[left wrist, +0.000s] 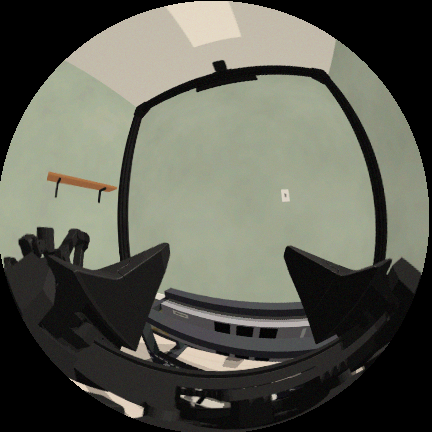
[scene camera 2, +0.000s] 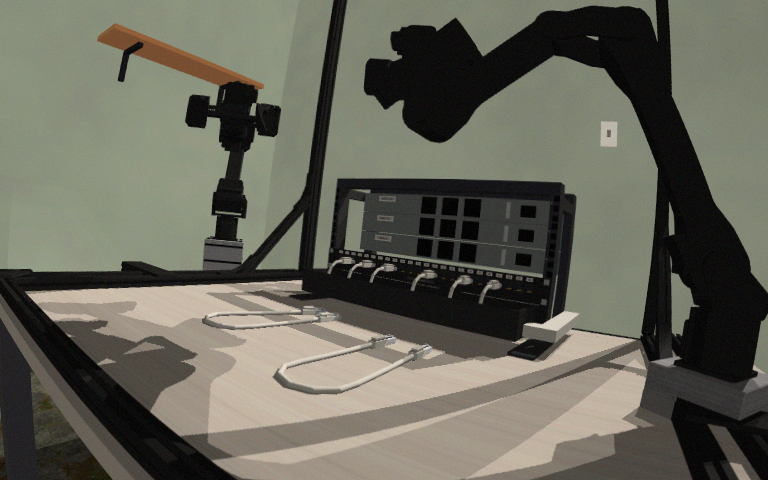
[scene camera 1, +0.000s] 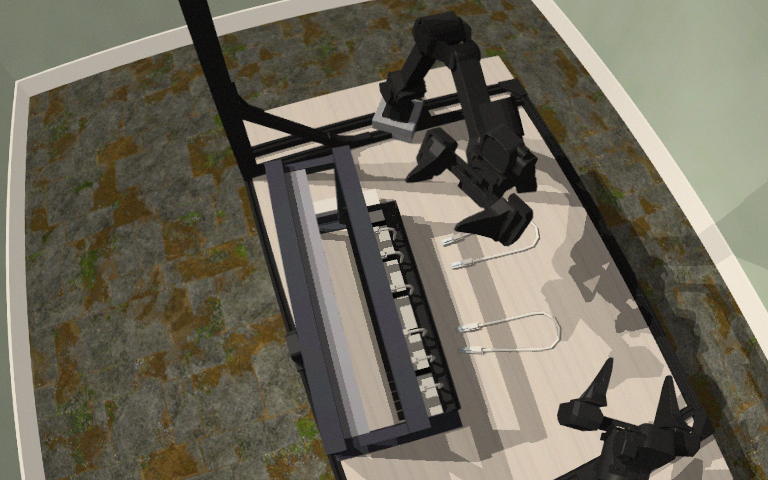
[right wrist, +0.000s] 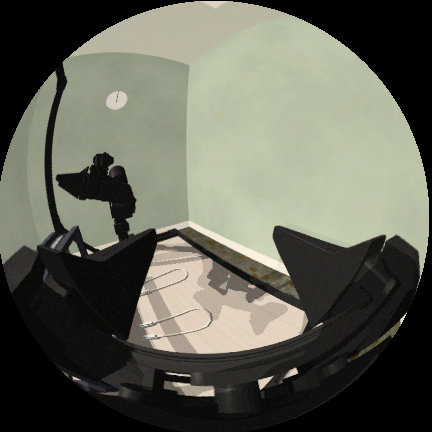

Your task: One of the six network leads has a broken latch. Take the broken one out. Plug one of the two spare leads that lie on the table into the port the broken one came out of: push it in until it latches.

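Frame: origin at the left arm's base, x ahead, y left, z up, level; centimetres.
Seen in the pictures: left gripper, between the fingertips: (left wrist: 229, 251) (scene camera 1: 430, 202) (right wrist: 56, 180); right gripper, between the fingertips: (scene camera 2: 232, 102) (scene camera 1: 640, 366) (right wrist: 215, 233); left arm's base, origin of its link: (scene camera 2: 715, 369) (scene camera 1: 398, 110); right arm's base, origin of its link: (scene camera 2: 225, 239).
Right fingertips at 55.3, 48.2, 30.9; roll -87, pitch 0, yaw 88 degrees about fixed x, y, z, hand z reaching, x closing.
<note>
Pixels of each thing's middle, then the offset from my right fingertips to it, as dx, dy, dz. "spot": a spot on its surface instead.
- black port panel, middle of its body: (scene camera 2: 405, 298) (scene camera 1: 403, 306) -9.2, -33.5, -31.7
- spare lead, a spot on its surface: (scene camera 2: 382, 341) (scene camera 1: 465, 259) spot: -24.4, -23.8, -35.1
- rack frame, middle of its body: (scene camera 1: 367, 301) (scene camera 2: 431, 249) (left wrist: 234, 371) (right wrist: 72, 295) -5.3, -39.7, -22.8
- small black pad, a spot on its surface: (scene camera 2: 529, 348) spot: -29.0, -45.7, -35.5
Several white network leads sit in a row in the black port panel (scene camera 2: 419, 308); one lead (scene camera 2: 426, 275) (scene camera 1: 416, 332) is near the middle. The broken latch cannot be made out. One spare lead (scene camera 1: 465, 263) (scene camera 2: 382, 341) lies in a U on the table, its loop partly behind the left gripper in scene camera 1. The other spare lead (scene camera 1: 474, 350) (scene camera 2: 325, 317) (right wrist: 150, 337) lies in a U nearer the right arm. My left gripper (scene camera 1: 433, 203) (left wrist: 229, 251) is open and empty, raised high above the table. My right gripper (scene camera 1: 640, 369) (scene camera 2: 233, 114) (right wrist: 215, 233) is open and empty, also raised, away from the leads.
The rack frame (scene camera 1: 305, 308) (scene camera 2: 453, 183) stands above and behind the port panel. A white block (scene camera 2: 552, 327) and a small black pad (scene camera 2: 529, 348) are at the panel's right end in scene camera 2. A black upright post (scene camera 1: 209, 79) stands at the table's edge.
</note>
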